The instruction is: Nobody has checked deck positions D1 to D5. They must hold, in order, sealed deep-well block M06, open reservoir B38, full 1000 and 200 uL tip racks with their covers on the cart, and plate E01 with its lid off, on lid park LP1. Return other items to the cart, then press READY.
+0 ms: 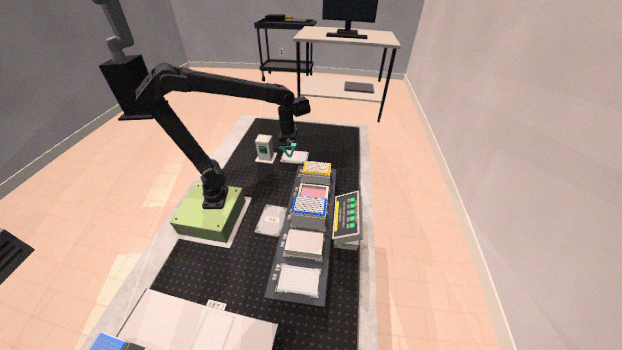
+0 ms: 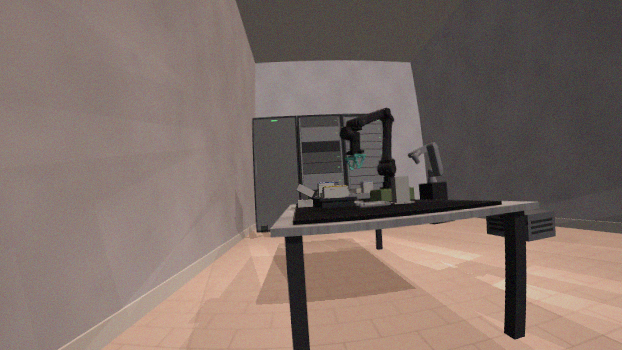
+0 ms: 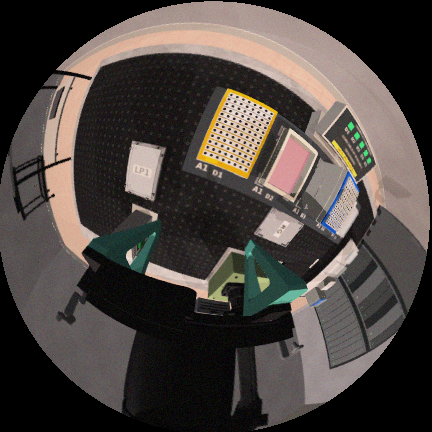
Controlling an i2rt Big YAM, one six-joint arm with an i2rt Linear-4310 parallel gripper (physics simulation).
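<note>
My teal gripper is open and empty, above the table near lid park LP1, a pale pad with no lid or plate on it. A yellow-rimmed tip rack, uncovered, stands at D1. An open reservoir with pink content is at D2. A blue-rimmed tip rack, uncovered, stands at D3. A pale block is at D4 and a low white plate at D5. Their labels are unreadable.
A box with a green button stands beside LP1. The status panel shows green lights behind the deck. A pad labelled RG lies between deck and green arm base. The white cart bears a blue item.
</note>
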